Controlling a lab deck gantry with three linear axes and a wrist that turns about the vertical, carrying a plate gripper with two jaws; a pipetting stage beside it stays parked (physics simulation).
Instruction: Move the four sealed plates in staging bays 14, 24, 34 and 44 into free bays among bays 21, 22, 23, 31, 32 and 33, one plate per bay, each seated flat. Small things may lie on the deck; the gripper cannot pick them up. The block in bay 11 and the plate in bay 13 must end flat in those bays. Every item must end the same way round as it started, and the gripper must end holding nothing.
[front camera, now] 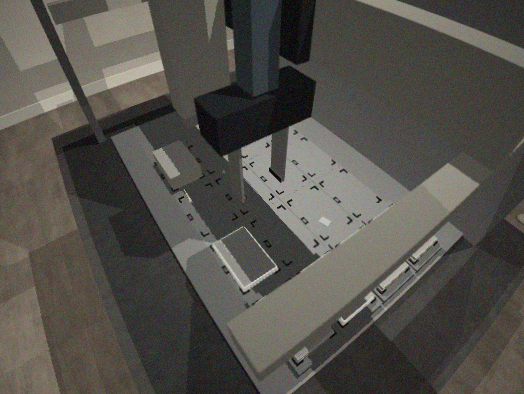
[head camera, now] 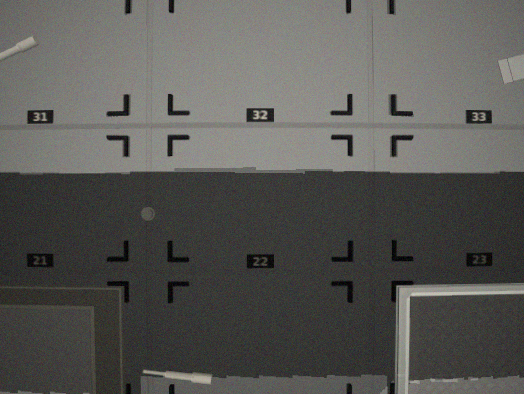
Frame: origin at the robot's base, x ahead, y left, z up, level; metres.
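Seen in the pictures: gripper, fingertip midpoint: (front camera: 258, 185); robot's base, link origin: (front camera: 155, 162).
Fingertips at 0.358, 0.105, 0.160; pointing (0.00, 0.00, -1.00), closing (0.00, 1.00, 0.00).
Note:
Pixels of each thing's top centre, then the offset from my fingertips to it, as dx, dy, dz. "spot": a spot on its surface instead.
- bay 14, surface spot: (front camera: 300, 355) spot: +0.256, -0.095, -0.131
- bay 24, surface spot: (front camera: 356, 310) spot: +0.258, +0.037, -0.131
- bay 34, surface spot: (front camera: 393, 277) spot: +0.257, +0.145, -0.131
- bay 44, surface spot: (front camera: 425, 250) spot: +0.261, +0.258, -0.139
- block, top centre: (front camera: 175, 158) -0.294, -0.062, -0.118
- pale-rimmed plate, top centre: (head camera: 491, 348) (front camera: 244, 255) +0.034, -0.062, -0.145
- pale tip, surface spot: (head camera: 187, 377) (front camera: 188, 197) spot: -0.183, -0.085, -0.154
- small disc, top centre: (head camera: 146, 213) (front camera: 223, 171) -0.212, +0.034, -0.156
- white slip, top centre: (head camera: 516, 68) (front camera: 324, 221) +0.064, +0.143, -0.159
My gripper (front camera: 260, 188) is open and empty above the middle of the deck; its jaws do not show in the head view. The four staging plates, in bay 14 (front camera: 300, 355), bay 24 (front camera: 356, 310), bay 34 (front camera: 393, 277) and bay 44 (front camera: 425, 250), stand partly hidden behind the beige front beam; the bay 14 one is mostly in shadow. The block (front camera: 185, 160) (head camera: 45, 350) sits in bay 11. The pale-rimmed plate (front camera: 247, 255) (head camera: 465, 340) lies flat in bay 13. No plate shows in the visible parts of bays 21, 22, 23, 31, 32 and 33.
A pale tip (front camera: 187, 196) (head camera: 187, 377) lies in bay 12, and another tip (head camera: 22, 46) in bay 31. A small disc (front camera: 223, 171) (head camera: 147, 213) lies between bays 21 and 22. A white slip (front camera: 325, 220) (head camera: 514, 69) lies in bay 33. The beige beam (front camera: 350, 270) crosses the front.

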